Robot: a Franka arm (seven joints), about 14 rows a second.
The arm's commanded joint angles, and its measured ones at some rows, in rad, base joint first. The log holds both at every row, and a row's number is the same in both.
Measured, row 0: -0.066 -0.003 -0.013 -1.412 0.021 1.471 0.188
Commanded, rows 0 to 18: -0.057 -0.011 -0.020 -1.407 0.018 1.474 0.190; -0.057 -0.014 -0.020 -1.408 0.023 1.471 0.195; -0.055 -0.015 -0.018 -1.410 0.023 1.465 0.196; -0.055 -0.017 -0.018 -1.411 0.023 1.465 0.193; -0.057 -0.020 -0.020 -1.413 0.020 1.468 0.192; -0.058 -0.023 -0.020 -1.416 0.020 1.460 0.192; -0.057 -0.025 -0.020 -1.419 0.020 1.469 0.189; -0.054 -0.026 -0.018 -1.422 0.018 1.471 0.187; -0.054 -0.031 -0.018 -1.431 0.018 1.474 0.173; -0.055 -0.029 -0.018 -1.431 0.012 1.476 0.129; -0.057 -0.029 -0.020 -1.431 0.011 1.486 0.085; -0.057 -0.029 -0.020 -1.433 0.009 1.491 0.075; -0.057 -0.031 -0.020 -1.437 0.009 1.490 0.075; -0.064 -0.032 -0.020 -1.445 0.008 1.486 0.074; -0.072 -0.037 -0.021 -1.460 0.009 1.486 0.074; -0.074 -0.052 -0.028 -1.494 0.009 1.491 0.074; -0.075 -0.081 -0.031 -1.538 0.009 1.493 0.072; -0.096 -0.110 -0.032 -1.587 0.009 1.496 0.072; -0.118 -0.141 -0.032 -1.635 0.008 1.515 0.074
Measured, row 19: -0.080 -0.042 -0.037 -1.498 0.016 1.473 0.087
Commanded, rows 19 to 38: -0.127 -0.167 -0.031 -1.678 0.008 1.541 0.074; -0.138 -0.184 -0.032 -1.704 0.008 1.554 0.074; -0.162 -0.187 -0.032 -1.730 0.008 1.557 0.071; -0.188 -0.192 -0.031 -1.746 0.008 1.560 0.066; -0.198 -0.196 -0.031 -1.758 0.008 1.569 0.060; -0.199 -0.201 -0.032 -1.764 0.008 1.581 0.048; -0.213 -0.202 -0.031 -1.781 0.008 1.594 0.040; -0.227 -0.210 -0.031 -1.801 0.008 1.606 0.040; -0.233 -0.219 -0.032 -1.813 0.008 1.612 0.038; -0.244 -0.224 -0.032 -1.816 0.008 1.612 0.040; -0.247 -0.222 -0.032 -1.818 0.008 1.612 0.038; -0.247 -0.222 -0.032 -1.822 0.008 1.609 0.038; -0.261 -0.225 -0.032 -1.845 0.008 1.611 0.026; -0.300 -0.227 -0.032 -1.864 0.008 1.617 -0.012; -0.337 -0.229 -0.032 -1.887 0.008 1.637 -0.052; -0.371 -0.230 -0.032 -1.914 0.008 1.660 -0.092; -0.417 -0.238 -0.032 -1.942 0.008 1.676 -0.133; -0.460 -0.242 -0.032 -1.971 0.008 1.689 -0.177; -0.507 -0.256 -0.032 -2.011 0.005 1.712 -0.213; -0.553 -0.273 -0.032 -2.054 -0.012 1.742 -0.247
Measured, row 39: -0.474 -0.203 -0.051 -1.940 0.007 1.675 -0.189
